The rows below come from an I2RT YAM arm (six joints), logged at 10 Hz.
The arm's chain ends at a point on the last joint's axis. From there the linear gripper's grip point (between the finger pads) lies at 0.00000 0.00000 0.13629 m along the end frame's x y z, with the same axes.
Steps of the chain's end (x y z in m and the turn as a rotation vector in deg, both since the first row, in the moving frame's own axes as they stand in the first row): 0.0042 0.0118 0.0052 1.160 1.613 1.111; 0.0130 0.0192 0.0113 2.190 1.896 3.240; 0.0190 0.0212 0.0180 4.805 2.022 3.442; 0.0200 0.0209 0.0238 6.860 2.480 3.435; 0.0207 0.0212 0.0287 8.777 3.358 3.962
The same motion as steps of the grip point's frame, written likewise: 0.0081 0.0091 0.0051 1.160 1.613 1.111; 0.0177 0.0141 0.0111 2.190 1.896 3.240; 0.0241 0.0099 0.0174 4.805 2.022 3.442; 0.0264 0.0048 0.0227 6.860 2.480 3.435; 0.0294 0.0007 0.0269 8.777 3.358 3.962
